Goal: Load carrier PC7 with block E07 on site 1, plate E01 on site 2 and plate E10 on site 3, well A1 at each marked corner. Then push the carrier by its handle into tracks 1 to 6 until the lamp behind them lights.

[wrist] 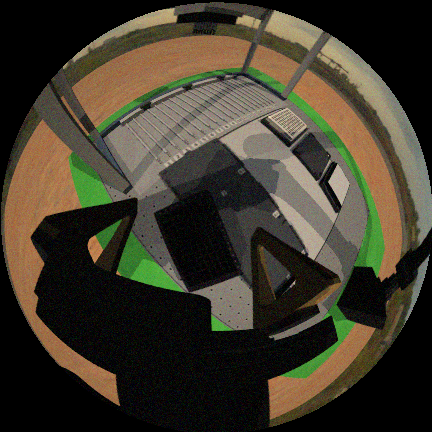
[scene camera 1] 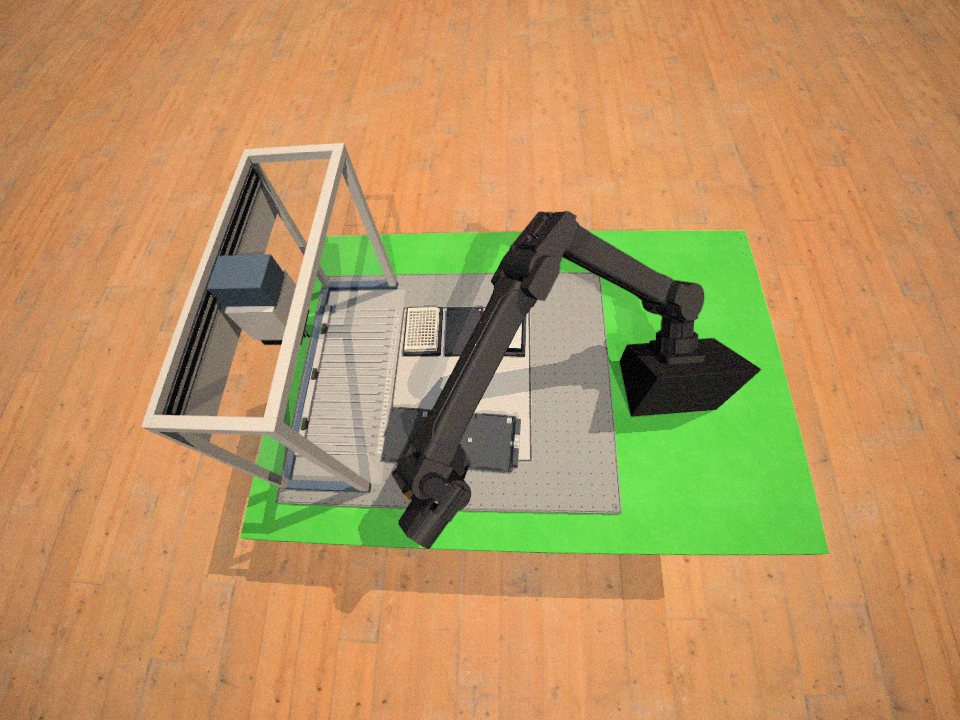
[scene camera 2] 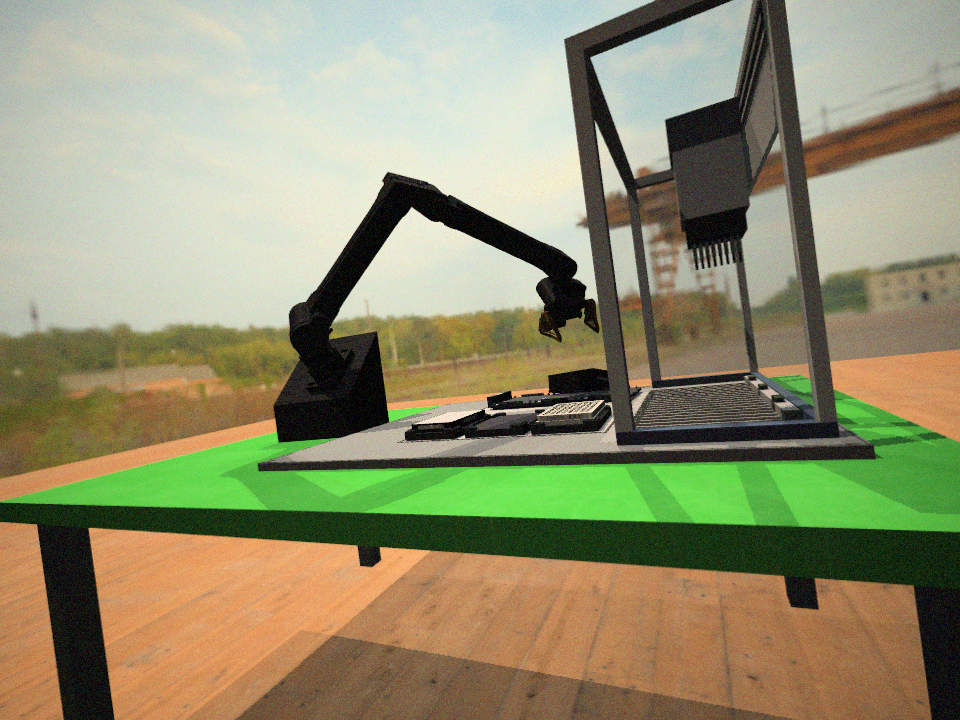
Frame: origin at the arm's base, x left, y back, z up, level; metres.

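Where they show: gripper, fingertip midpoint: (wrist: 196, 219) (scene camera 2: 580, 335); arm's base, origin of the base link: (wrist: 379, 295) (scene camera 1: 675, 354) (scene camera 2: 331, 371).
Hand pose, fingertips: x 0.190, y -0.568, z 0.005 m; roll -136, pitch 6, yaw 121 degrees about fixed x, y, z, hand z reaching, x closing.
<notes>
Each offset is from my fingertips to the centre of the thing.
My gripper (scene camera 2: 574, 334) (wrist: 196, 219) is open with nothing between its fingers; it hangs above a black block {dx +0.010, dy +0.015, dz -0.110 m} (scene camera 2: 577, 379) (wrist: 197, 245) with a faint well grid. The block is at the carrier's outer long edge; its label is unreadable, and I cannot tell whether it rests partly on the carrier. The dark flat carrier {dx -0.071, dy +0.046, dz -0.128 m} (scene camera 1: 492, 443) (scene camera 2: 535, 399) (wrist: 200, 172) lies beside the numbered tracks (scene camera 1: 352, 364) (scene camera 2: 705, 403) (wrist: 200, 112). A white welled plate {dx -0.371, dy -0.022, dz -0.124 m} (scene camera 1: 421, 329) (scene camera 2: 572, 412) (wrist: 287, 122) and a smooth white plate {dx -0.353, dy +0.200, dz -0.124 m} (scene camera 2: 445, 419) (wrist: 339, 184) stand across from it. The arm partly hides the carrier in scene view 1.
A tall frame (scene camera 1: 311, 263) (scene camera 2: 600, 232) stands over the tracks and carries a head (scene camera 1: 244, 280) (scene camera 2: 709, 170) with hanging tips. A dark low holder {dx -0.362, dy +0.089, dz -0.134 m} (scene camera 1: 462, 325) (wrist: 312, 152) lies between the two plates. The robot's black base (scene camera 1: 682, 387) (scene camera 2: 325, 403) (wrist: 362, 297) stands opposite the frame.
</notes>
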